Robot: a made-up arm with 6 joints. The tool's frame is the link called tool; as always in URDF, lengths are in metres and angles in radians.
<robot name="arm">
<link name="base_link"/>
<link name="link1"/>
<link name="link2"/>
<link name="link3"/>
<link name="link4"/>
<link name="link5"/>
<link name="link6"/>
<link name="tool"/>
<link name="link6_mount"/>
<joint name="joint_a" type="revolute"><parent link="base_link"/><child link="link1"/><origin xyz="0.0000 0.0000 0.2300" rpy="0.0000 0.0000 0.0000"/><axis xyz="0 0 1"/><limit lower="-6.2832" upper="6.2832" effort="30" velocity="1"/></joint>
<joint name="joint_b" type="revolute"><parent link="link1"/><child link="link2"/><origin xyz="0.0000 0.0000 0.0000" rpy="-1.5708 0.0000 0.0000"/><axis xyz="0 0 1"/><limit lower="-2.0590" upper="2.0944" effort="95" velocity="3"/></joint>
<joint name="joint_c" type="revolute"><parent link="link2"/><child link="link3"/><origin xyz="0.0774 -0.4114 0.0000" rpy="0.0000 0.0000 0.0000"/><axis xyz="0 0 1"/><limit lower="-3.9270" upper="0.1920" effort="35" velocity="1.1"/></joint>
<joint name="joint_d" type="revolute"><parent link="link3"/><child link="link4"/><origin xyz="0.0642 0.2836 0.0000" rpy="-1.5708 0.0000 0.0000"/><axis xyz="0 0 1"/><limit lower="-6.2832" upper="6.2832" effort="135" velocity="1.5"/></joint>
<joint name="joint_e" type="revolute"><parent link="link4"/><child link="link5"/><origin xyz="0.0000 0.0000 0.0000" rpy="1.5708 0.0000 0.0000"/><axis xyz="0 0 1"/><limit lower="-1.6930" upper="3.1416" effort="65" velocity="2.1"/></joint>
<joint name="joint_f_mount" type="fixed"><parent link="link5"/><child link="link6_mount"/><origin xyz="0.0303 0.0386 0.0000" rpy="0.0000 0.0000 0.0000"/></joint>
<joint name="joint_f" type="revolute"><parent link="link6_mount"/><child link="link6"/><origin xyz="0.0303 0.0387 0.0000" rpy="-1.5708 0.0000 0.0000"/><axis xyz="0 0 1"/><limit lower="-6.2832" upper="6.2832" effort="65" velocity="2"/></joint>
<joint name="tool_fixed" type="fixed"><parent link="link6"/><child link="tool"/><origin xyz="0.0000 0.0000 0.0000" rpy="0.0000 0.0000 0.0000"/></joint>
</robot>
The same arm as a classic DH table. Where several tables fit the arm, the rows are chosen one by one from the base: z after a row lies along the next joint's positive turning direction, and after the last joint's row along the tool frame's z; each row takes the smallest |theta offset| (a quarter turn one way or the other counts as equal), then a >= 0, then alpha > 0; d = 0 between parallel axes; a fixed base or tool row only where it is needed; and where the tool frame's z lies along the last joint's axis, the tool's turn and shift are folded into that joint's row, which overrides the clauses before.
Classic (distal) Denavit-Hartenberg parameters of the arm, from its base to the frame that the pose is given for. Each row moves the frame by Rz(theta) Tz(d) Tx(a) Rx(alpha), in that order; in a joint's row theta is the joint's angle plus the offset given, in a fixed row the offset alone. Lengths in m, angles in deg.
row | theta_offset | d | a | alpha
joint_a | 0.00 | 0.2300 | 0.0000 | -90.00
joint_b | -79.35 | 0.0000 | 0.4186 | 0.00
joint_c | 79.35 | 0.0000 | 0.0642 | -90.00
joint_d | 0.00 | 0.2836 | 0.0000 | 90.00
joint_e | 0.00 | 0.0000 | 0.0606 | -90.00
joint_f | 0.00 | 0.0773 | 0.0000 | 0.00
Joint limits (deg, base to tool): -360.00..360.00 -117.97..120.00 -225.00..11.00 -360.00..360.00 -97.00..180.00 -360.00..360.00

